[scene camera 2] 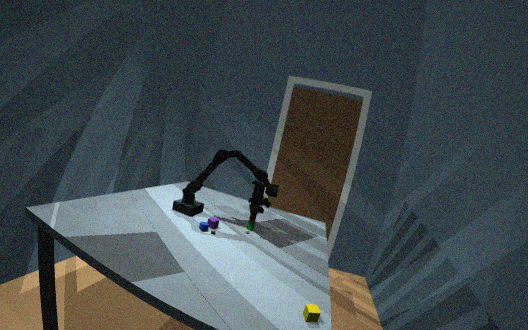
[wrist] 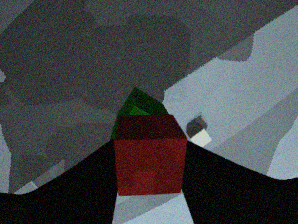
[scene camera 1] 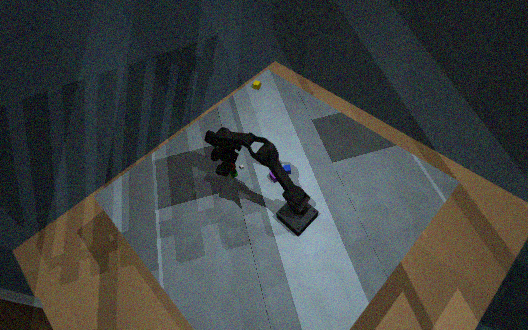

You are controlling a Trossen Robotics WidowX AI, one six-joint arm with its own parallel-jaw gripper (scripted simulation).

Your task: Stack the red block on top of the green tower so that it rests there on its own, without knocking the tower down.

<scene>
I see my gripper [wrist: 146,145] and a red block [wrist: 150,150].
</scene>
